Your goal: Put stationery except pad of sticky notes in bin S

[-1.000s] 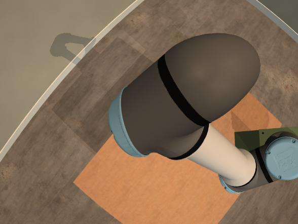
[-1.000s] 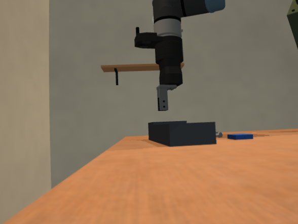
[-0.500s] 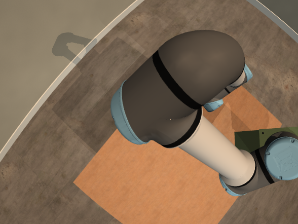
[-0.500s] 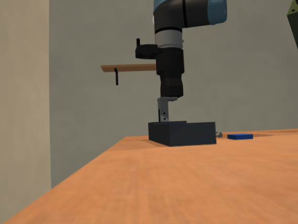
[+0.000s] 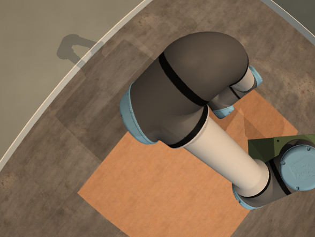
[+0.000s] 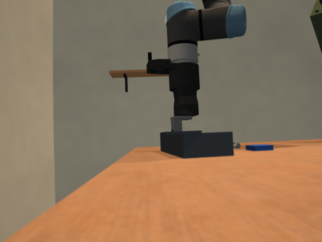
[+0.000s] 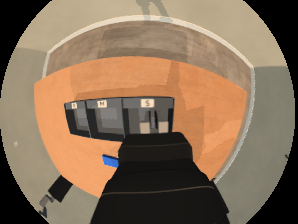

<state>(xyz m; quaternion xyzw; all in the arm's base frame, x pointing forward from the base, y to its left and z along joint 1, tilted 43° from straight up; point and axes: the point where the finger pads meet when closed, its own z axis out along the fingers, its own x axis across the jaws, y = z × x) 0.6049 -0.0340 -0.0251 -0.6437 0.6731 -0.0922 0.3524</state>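
My gripper is now 90 mm to the right of the dark bin, 10 mm past it and 10 mm above it. From my hand the other things lie so: nut (100 mm behind, 50 mm to the right, 30 mm below); black screw (90 mm behind, 30 mm below); white clip-like piece (100 mm behind, 60 mm to the left, 30 mm below).
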